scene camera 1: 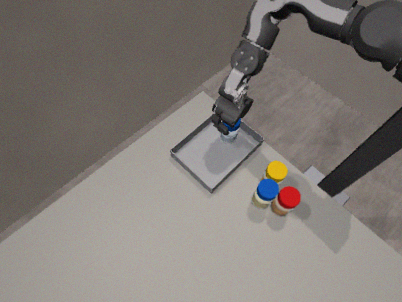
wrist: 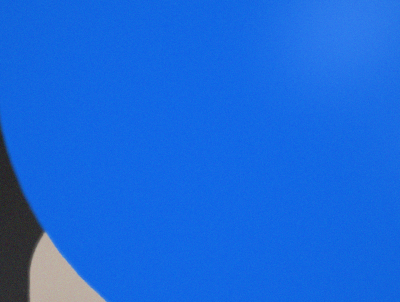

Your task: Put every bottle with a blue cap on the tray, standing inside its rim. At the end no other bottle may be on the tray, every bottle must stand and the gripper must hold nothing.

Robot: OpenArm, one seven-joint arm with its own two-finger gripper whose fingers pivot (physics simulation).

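My gripper is shut on a blue-capped bottle with a clear body, upright at the back part of the grey tray, inside the rim as seen from above. Whether its base touches the tray floor I cannot tell. In the wrist view its blue cap fills most of the picture. A second blue-capped bottle, with a yellowish body, stands on the table outside the tray. A yellow-capped bottle and a red-capped bottle stand close beside it.
The pale table extends in front of the tray and the three bottles. Its back right edge runs close behind the tray and bottles. A dark post rises beyond that edge at the right. The arm reaches in from the upper right.
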